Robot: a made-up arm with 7 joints.
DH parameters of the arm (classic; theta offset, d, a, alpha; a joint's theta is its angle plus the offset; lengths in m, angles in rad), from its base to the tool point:
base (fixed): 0 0.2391 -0.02 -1.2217
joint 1: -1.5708 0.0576 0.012 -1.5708
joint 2: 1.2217 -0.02 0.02 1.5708
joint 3: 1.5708 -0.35 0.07 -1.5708
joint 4: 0 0.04 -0.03 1.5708
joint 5: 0 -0.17 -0.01 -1.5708
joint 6: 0 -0.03 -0.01 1.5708
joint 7: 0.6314 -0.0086 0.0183 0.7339
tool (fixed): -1.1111 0.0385 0 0
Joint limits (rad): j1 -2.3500..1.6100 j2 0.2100..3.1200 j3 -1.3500..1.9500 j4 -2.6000..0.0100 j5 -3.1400..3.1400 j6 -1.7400..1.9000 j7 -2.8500..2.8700
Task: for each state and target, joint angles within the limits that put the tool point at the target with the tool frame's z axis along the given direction. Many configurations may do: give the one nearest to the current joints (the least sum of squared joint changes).
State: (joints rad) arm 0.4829 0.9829 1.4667 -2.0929 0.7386 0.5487 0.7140
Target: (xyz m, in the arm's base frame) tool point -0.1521 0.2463 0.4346 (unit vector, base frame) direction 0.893 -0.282 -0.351
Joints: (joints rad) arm -0.3243 1.8102 1.9500 -2.4763 -0.0923 0.7113 0.2280
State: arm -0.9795 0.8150 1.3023 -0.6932 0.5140 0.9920 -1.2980
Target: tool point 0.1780 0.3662 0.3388 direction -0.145 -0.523 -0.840
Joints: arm -0.8217 1.0245 0.9214 -1.6420 0.7528 0.8991 -1.8185
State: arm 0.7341 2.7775 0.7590 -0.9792 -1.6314 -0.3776 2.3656
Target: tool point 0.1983 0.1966 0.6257 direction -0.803 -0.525 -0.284
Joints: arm 0.3634 2.3345 0.7512 -1.6058 -1.6590 -0.6466 2.5711
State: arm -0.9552 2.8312 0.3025 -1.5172 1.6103 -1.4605 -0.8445
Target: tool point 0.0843 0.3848 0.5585 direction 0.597 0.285 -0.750
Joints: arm -0.7551 2.2772 -0.3677 -1.1544 1.2698 -1.4705 -0.8541
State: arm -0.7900 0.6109 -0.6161 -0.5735 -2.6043 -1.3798 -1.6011
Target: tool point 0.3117 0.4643 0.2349 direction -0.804 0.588 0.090
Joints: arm -1.0038 0.9633 0.2367 -0.5165 -1.9741 -0.7194 -1.2482
